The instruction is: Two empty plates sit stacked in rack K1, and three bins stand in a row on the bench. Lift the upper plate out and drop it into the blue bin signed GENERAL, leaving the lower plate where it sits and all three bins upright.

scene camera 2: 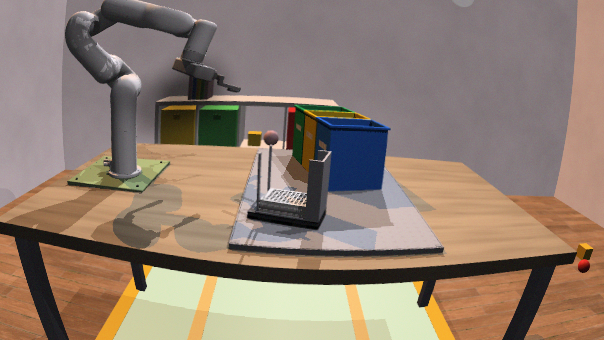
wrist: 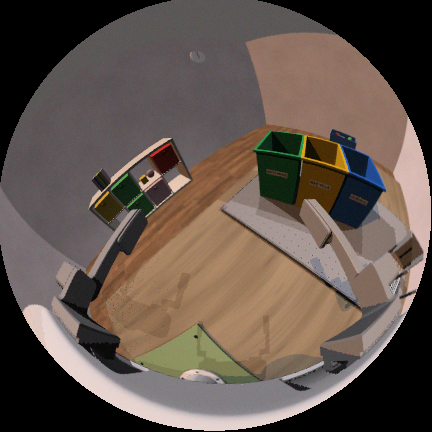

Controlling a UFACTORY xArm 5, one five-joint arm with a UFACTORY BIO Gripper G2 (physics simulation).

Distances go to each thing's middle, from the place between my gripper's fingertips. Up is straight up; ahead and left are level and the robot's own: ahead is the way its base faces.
I see the green bin [scene camera 2: 299,124] 340 mm ahead of my hand, 90 mm to the left of it and 170 mm below it. Also, from my hand: blue bin [scene camera 2: 358,147] 390 mm ahead, 160 mm to the right, 170 mm below; then yellow bin [scene camera 2: 310,130] 360 mm ahead, 30 mm to the right, 170 mm below.
